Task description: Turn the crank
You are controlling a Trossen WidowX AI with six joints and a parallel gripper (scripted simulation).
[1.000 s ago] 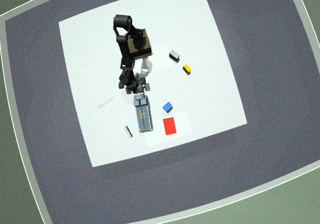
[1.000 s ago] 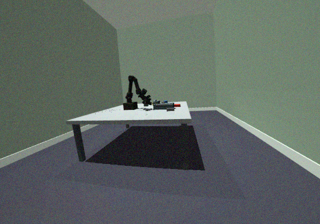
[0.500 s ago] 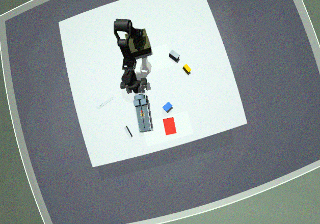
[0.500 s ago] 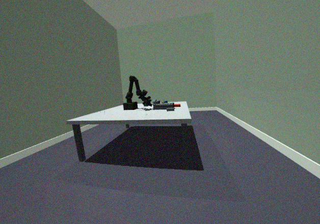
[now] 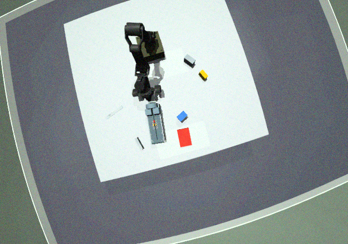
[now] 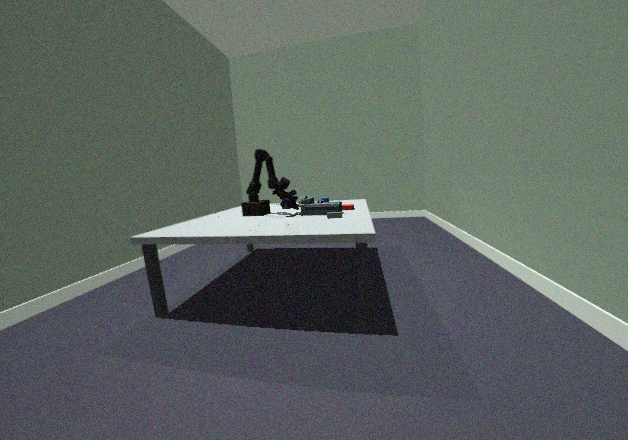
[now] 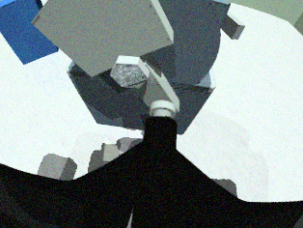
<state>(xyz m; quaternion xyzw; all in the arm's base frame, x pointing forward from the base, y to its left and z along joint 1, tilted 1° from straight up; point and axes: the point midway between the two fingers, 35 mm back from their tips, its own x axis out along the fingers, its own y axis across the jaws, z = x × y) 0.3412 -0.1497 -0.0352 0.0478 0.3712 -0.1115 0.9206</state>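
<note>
The red pointer is 140 mm ahead of my gripper tip, 40 mm above it and 20 mm to the right of it. The rest, counted from my gripper tip: blue block (180 mm ahead, 160 mm to the left, 10 mm above); then crank handle (30 mm above, 20 mm behind); then pale strip (280 mm to the right, 40 mm below, 30 mm behind).
</note>
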